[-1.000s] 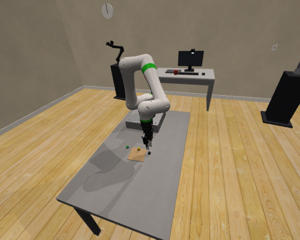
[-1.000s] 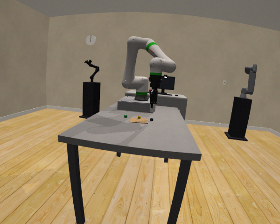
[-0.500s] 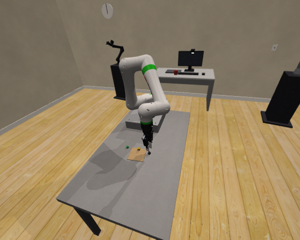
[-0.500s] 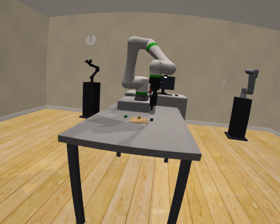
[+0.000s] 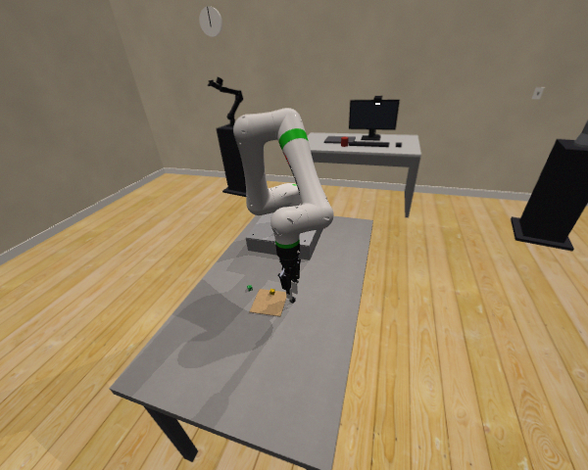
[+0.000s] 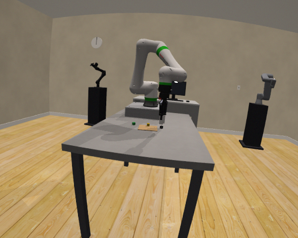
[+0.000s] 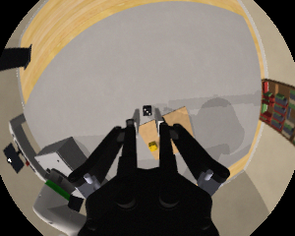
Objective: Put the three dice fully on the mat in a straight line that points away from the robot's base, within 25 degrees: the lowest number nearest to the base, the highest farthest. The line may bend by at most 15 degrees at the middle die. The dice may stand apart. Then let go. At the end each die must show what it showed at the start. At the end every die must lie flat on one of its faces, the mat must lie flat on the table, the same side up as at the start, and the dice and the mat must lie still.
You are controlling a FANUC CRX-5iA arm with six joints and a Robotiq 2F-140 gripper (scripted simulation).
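Now: the black die 6 cm below my hand. Round my hand: tan mat 9 cm to the right, 7 cm below, 5 cm ahead; then green die 22 cm to the right, 6 cm below, 2 cm ahead; then yellow die 11 cm to the right, 5 cm below.
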